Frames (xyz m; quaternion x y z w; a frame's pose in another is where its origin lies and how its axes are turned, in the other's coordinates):
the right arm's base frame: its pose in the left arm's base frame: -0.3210 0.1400 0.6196 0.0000 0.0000 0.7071 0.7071
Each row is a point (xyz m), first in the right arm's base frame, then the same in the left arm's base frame.
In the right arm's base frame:
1: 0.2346 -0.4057 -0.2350
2: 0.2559 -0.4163 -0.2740
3: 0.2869 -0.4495 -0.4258
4: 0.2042 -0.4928 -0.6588
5: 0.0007 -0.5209 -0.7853
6: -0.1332 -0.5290 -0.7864
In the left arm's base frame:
1: 0.0847 0.3746 0.3846
2: 0.0953 0.3959 0.3456
3: 0.1285 0.4269 0.1938
4: 0.1718 0.3442 -0.0392
5: 0.1999 0.1407 -0.1657
6: 0.2080 0.0068 -0.1668

